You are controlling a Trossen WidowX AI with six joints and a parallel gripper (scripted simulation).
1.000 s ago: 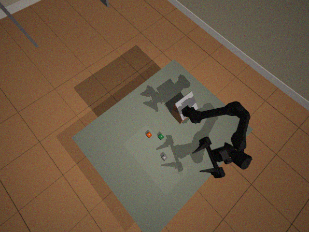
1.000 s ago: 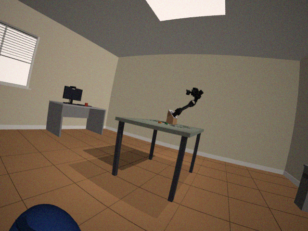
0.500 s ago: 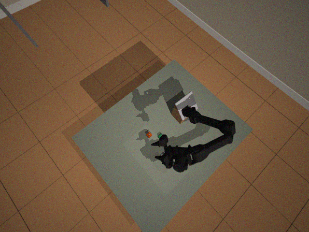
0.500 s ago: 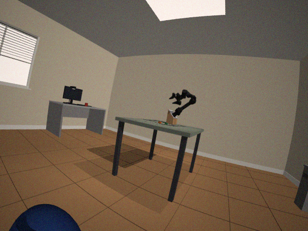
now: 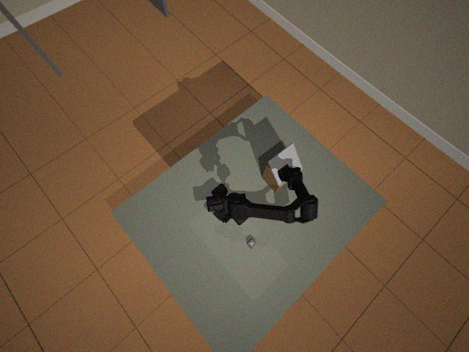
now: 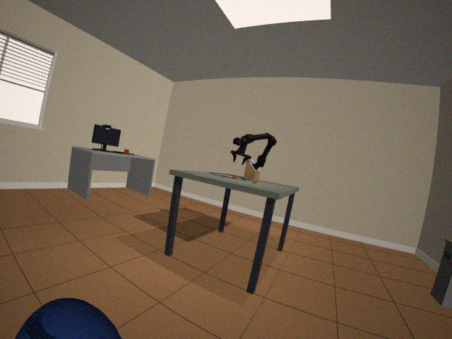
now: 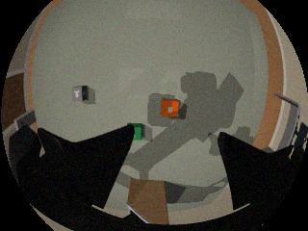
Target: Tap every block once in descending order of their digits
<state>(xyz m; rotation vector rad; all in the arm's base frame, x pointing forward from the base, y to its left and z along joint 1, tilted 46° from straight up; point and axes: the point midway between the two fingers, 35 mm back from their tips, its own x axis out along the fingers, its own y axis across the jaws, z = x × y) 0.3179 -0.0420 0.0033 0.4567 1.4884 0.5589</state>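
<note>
Right now the orange block is 130 mm below my gripper tip, 10 mm to the right of it and 10 mm behind it. Also, from my gripper tip: green block 130 mm below, 80 mm behind, 50 mm to the left; grey block 190 mm to the left, 130 mm below.
</note>
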